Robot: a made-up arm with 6 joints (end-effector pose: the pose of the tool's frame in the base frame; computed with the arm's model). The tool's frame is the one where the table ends. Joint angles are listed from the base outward.
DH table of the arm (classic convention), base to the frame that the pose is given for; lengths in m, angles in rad. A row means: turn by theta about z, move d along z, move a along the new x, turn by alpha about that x. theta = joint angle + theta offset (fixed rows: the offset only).
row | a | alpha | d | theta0
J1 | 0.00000 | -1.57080 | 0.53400 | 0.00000
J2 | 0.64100 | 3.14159 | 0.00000 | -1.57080
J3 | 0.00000 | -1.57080 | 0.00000 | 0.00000
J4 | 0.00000 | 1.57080 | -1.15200 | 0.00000
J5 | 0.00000 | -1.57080 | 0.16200 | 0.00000
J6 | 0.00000 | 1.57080 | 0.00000 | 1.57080
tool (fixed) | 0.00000 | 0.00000 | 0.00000 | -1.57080
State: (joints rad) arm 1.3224 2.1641 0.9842 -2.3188 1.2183 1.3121
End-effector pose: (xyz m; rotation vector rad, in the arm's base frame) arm 0.1048 0.8613 -0.9347 -0.6377 0.8884 -0.4639
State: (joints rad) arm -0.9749 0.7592 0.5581 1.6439 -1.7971 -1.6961
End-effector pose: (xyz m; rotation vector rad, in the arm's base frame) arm 0.9091 -1.3195 0.9272 -0.1731 0.0453 -2.7524
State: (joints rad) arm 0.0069 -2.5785 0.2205 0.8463 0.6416 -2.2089
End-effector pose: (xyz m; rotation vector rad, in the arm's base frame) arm -1.4672 -0.1175 0.2647 -0.6055 -2.1436 1.8898
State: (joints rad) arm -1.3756 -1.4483 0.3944 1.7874 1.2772 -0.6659
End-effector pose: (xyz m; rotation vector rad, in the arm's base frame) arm -0.1788 1.0839 1.6795 -2.7093 -0.1816 -0.4487
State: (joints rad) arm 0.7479 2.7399 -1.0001 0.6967 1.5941 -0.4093
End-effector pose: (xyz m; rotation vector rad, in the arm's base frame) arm -0.4725 -0.6078 0.5071 0.1412 2.3856 0.3199
